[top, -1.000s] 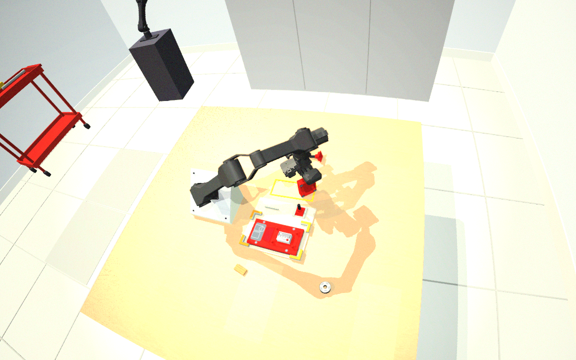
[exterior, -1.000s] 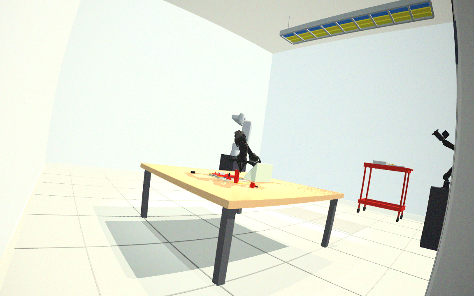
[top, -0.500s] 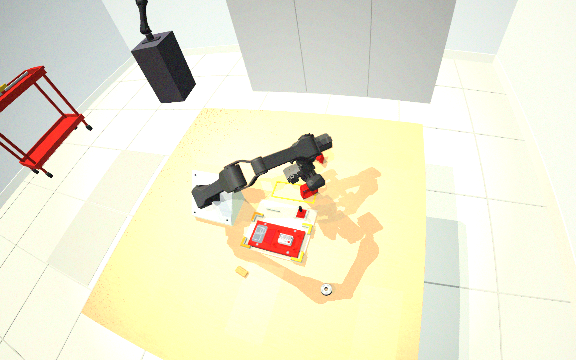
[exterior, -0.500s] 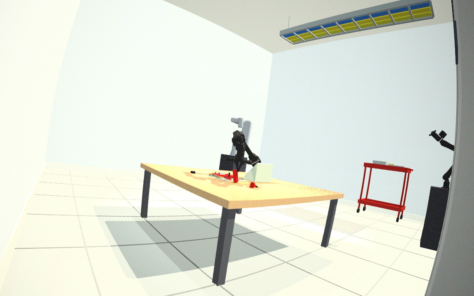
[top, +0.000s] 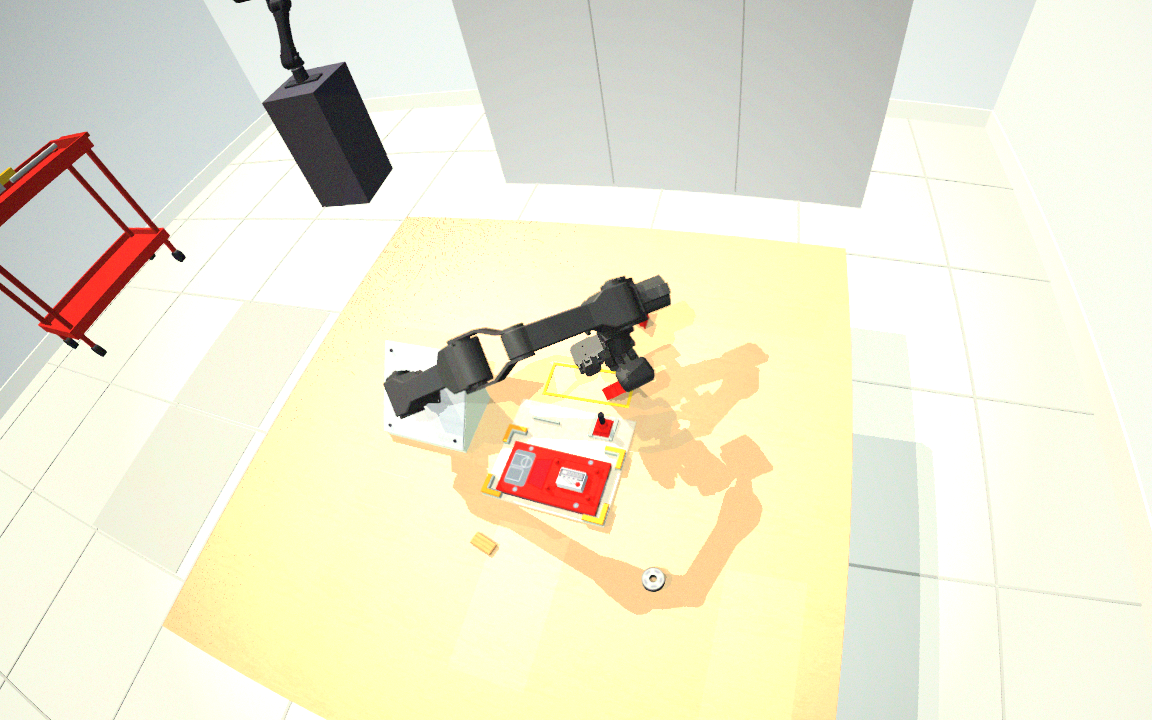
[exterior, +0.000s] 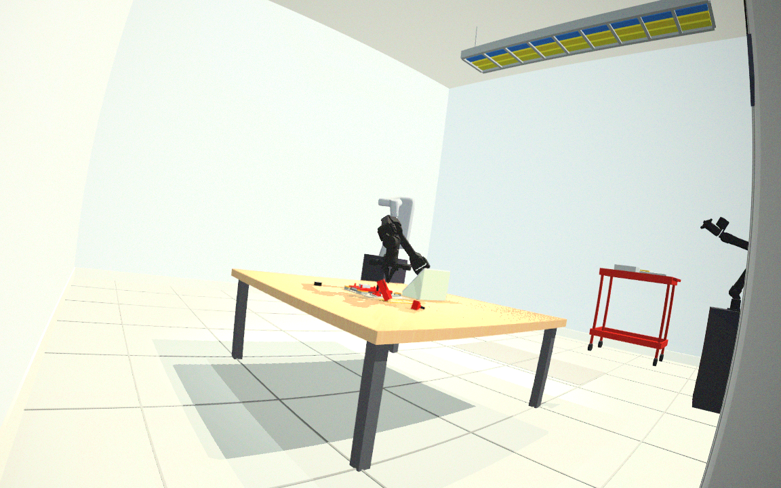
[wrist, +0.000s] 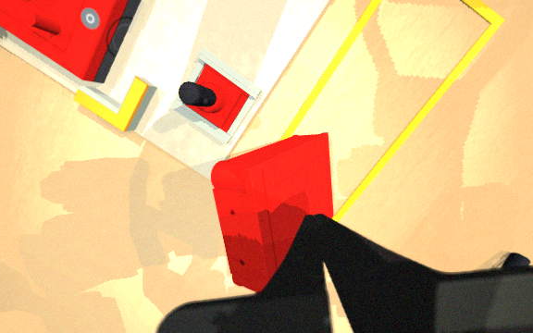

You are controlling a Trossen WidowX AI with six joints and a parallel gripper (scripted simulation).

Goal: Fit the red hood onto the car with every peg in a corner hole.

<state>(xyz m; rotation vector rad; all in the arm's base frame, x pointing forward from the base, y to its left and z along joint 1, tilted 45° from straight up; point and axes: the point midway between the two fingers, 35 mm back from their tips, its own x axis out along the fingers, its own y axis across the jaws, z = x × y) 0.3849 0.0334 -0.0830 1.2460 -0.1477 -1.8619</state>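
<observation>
My gripper tip is now 10 mm to the left of the red hood and 30 mm above it. The rest, counted from my gripper tip: jig (100 mm behind, 170 mm to the right, 70 mm below); then tan block (210 mm behind, 350 mm to the right, 80 mm below).
</observation>
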